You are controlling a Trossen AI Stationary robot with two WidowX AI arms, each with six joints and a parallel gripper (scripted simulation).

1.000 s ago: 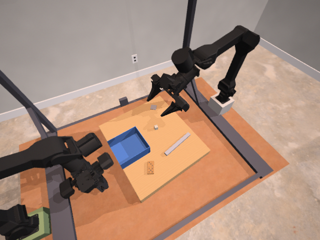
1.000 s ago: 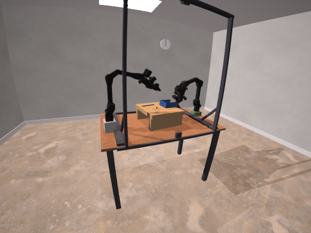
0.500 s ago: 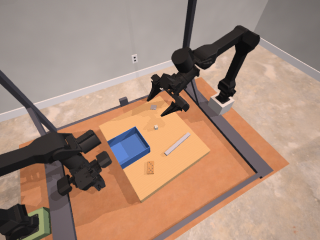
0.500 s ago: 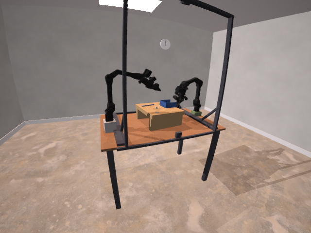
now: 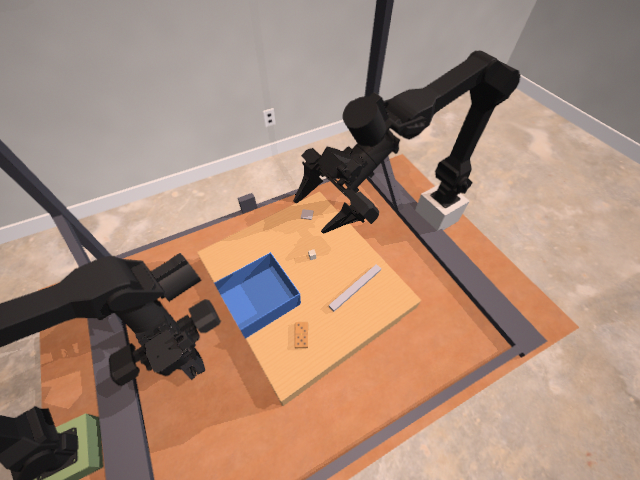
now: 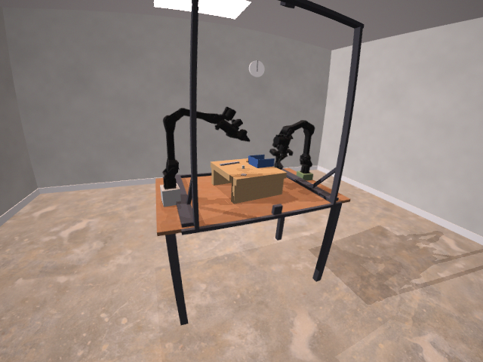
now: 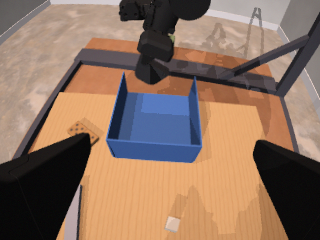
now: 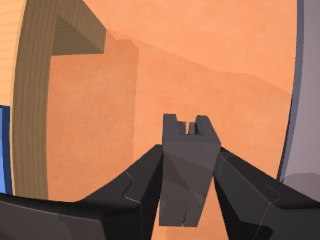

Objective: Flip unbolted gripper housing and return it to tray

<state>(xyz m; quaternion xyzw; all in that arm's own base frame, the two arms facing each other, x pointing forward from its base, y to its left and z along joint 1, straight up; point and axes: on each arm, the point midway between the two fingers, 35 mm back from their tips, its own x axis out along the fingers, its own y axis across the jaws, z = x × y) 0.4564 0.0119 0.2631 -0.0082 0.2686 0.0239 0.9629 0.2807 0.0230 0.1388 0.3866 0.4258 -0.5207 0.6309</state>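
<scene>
My right gripper is now 60 mm above the gripper housing and 10 mm to the right of it. The rest, counted from my right hand: wooden platform: 300 mm to the left, 90 mm below, 20 mm behind; then blue tray: 210 mm to the left, 20 mm behind, 10 mm below; then small cube: 340 mm to the left, 50 mm behind, 20 mm below.
</scene>
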